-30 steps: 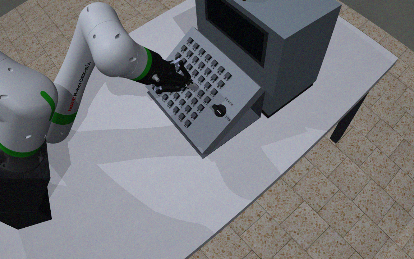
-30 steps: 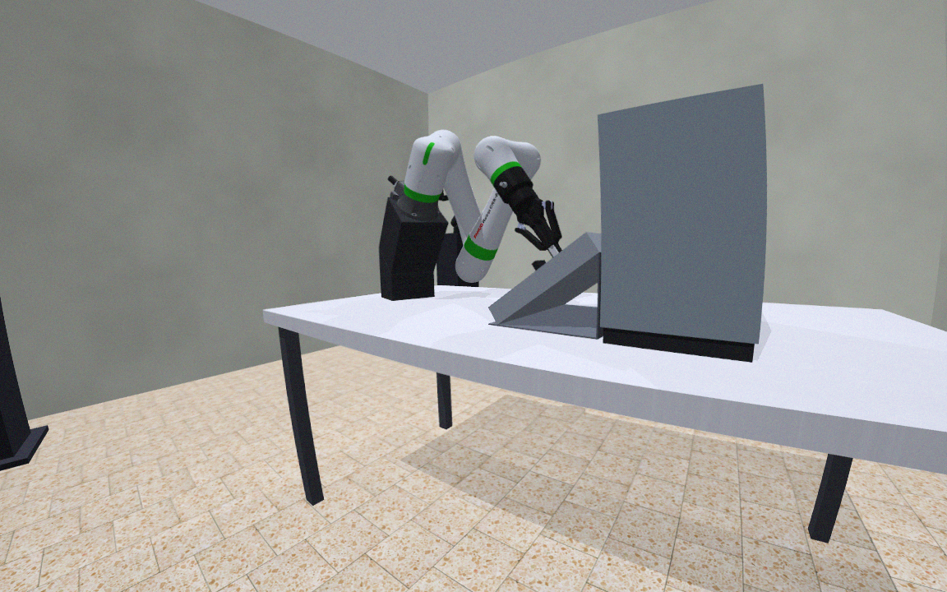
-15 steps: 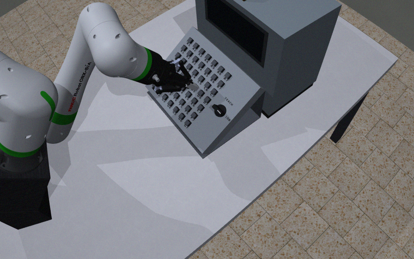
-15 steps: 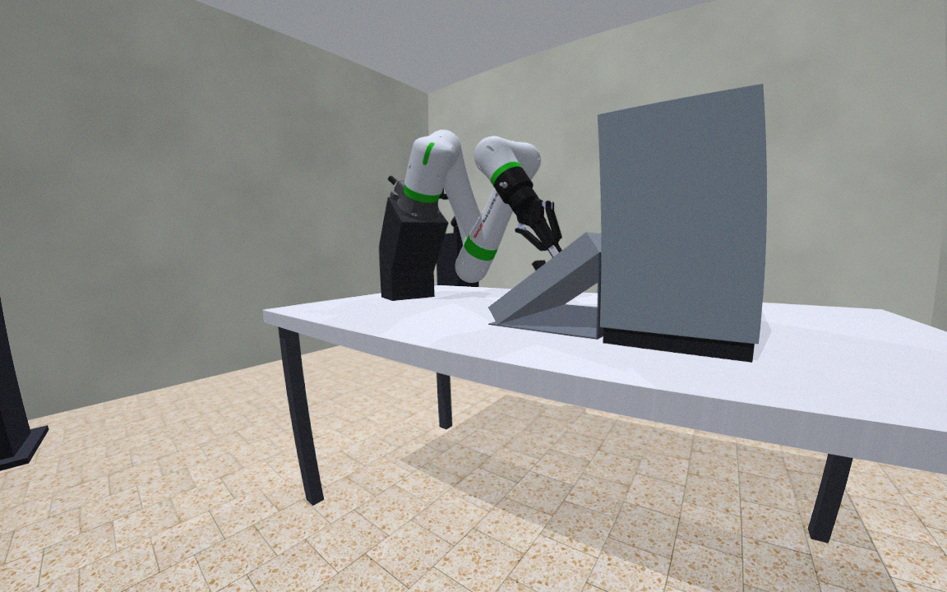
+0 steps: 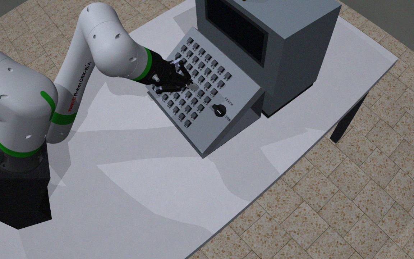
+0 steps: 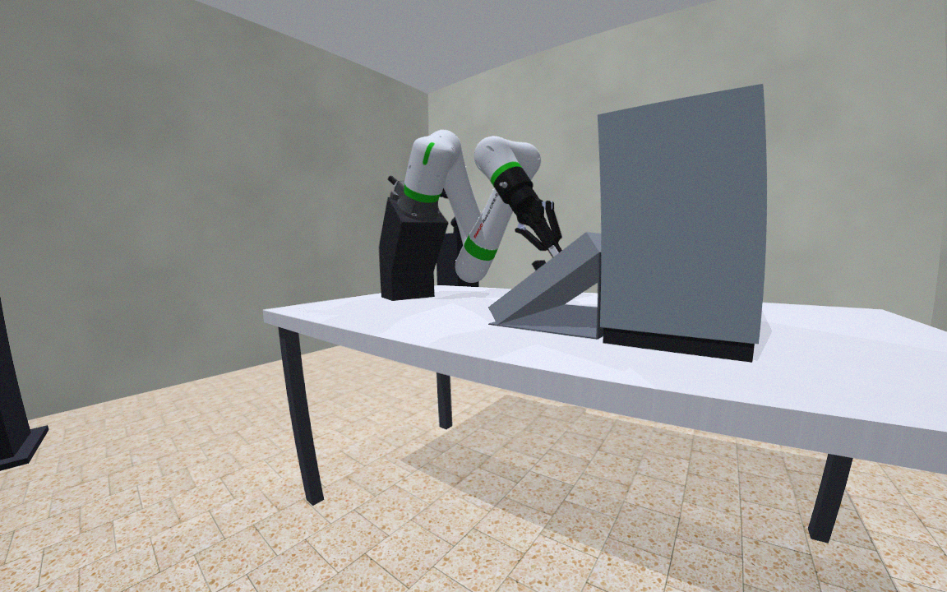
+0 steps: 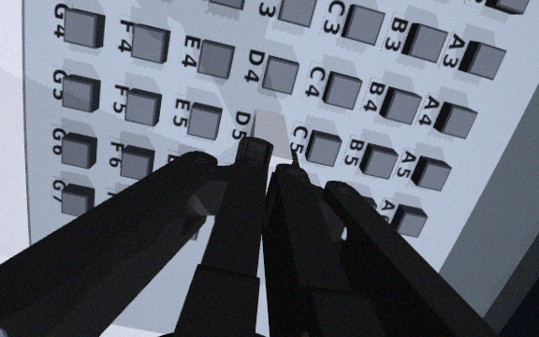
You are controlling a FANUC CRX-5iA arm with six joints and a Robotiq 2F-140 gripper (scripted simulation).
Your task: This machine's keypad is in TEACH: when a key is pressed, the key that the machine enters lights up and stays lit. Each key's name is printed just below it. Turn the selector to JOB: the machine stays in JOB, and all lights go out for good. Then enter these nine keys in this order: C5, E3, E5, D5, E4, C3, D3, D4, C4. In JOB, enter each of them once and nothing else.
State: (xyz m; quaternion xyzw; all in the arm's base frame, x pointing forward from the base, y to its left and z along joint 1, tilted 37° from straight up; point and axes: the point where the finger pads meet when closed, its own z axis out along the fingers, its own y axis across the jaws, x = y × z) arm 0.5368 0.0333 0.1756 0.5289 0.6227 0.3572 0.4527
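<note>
Now: hand 4 cm to the right of the key C4, 4 cm short of it and 1 cm above it. Round my hand: key D7: 7 cm to the right, 3 cm below, 2 cm ahead; then key E4: 4 cm below, 3 cm to the left, 1 cm behind; then key D3: 7 cm to the left, 3 cm below, 1 cm ahead.
</note>
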